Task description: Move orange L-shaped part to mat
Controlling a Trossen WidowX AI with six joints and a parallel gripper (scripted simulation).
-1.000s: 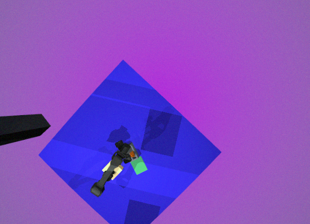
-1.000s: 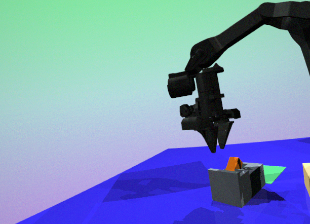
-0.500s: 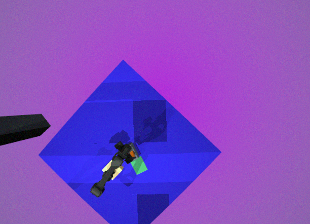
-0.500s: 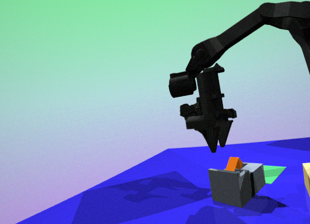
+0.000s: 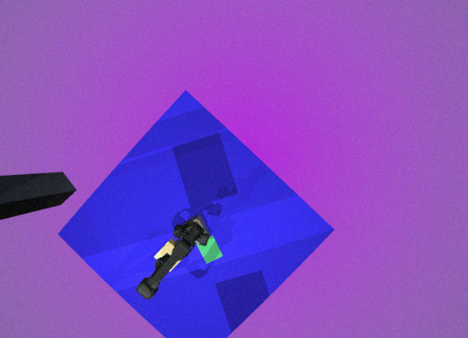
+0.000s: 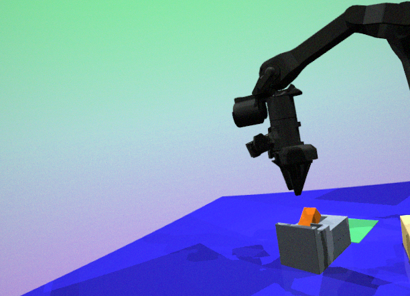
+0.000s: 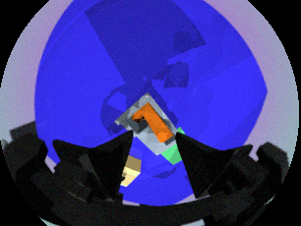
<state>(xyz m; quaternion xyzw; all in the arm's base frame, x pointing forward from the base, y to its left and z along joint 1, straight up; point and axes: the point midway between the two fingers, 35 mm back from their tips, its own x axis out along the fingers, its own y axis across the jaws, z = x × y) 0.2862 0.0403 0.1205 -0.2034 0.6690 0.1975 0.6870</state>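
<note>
Right now the orange L-shaped part is 2 cm behind my gripper tip and 10 cm below it. Also, from my gripper tip: green mat (6 cm behind, 17 cm to the right, 16 cm below).
</note>
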